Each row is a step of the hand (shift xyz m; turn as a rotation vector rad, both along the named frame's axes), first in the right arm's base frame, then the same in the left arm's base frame.
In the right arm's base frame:
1: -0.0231 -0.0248 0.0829 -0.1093 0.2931 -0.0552
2: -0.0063 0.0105 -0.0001 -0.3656 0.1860 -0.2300
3: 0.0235 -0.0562 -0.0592 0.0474 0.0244 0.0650
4: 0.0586 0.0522 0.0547 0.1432 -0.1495 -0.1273
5: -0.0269 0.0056 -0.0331 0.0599 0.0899 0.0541
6: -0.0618 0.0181 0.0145 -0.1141 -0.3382 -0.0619
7: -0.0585 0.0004 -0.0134 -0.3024 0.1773 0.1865
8: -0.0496 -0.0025 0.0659 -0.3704 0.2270 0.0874
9: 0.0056 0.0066 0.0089 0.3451 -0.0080 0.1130
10: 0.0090 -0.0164 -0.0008 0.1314 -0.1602 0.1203
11: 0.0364 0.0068 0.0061 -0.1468 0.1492 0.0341
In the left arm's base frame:
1: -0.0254 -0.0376 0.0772 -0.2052 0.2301 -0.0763
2: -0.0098 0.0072 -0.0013 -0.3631 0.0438 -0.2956
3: 0.0538 -0.0383 -0.0534 0.0217 0.0364 0.0726
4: 0.0225 0.0670 0.0645 0.2106 -0.0723 -0.0973
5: -0.0207 -0.0031 -0.0376 0.0088 0.1022 0.0639
6: -0.0654 -0.0086 0.0025 0.0423 -0.3507 -0.0804
7: -0.0505 -0.0216 -0.0242 -0.3754 0.0315 0.1254
8: -0.0552 -0.0263 0.0554 -0.4391 0.0574 0.0150
9: 0.0009 0.0076 0.0098 0.2944 0.1197 0.1759
10: 0.0148 -0.0115 0.0010 0.1610 -0.1041 0.1437
11: 0.0290 0.0200 0.0128 -0.1975 0.0772 0.0051

